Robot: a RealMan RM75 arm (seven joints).
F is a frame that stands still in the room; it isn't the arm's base.
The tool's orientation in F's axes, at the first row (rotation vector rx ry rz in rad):
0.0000, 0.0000, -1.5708
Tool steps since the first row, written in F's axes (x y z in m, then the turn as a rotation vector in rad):
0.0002, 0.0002, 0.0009, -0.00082, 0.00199, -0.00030
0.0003, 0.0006, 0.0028, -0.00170, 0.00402, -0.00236
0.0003, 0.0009, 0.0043, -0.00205, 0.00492, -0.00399
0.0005, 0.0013, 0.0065, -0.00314, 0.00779, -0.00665
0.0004, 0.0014, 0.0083, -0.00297, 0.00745, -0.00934
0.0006, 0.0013, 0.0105, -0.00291, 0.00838, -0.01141
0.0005, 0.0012, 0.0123, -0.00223, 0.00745, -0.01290
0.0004, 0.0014, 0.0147, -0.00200, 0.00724, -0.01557
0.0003, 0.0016, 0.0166, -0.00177, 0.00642, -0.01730
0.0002, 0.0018, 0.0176, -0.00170, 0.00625, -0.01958
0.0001, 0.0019, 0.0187, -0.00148, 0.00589, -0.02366
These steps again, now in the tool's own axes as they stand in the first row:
-0.0002, 0.0002, 0.0009, -0.00199, -0.00082, -0.00030
-0.0006, 0.0003, 0.0028, -0.00402, -0.00170, -0.00236
-0.0009, 0.0003, 0.0043, -0.00492, -0.00205, -0.00399
-0.0013, 0.0005, 0.0065, -0.00779, -0.00314, -0.00665
-0.0014, 0.0004, 0.0083, -0.00745, -0.00297, -0.00934
-0.0013, 0.0006, 0.0105, -0.00838, -0.00291, -0.01141
-0.0012, 0.0005, 0.0123, -0.00745, -0.00223, -0.01290
-0.0014, 0.0004, 0.0147, -0.00724, -0.00200, -0.01557
-0.0016, 0.0003, 0.0166, -0.00642, -0.00177, -0.01730
-0.0018, 0.0002, 0.0176, -0.00625, -0.00170, -0.01958
-0.0019, 0.0001, 0.0187, -0.00589, -0.00148, -0.02366

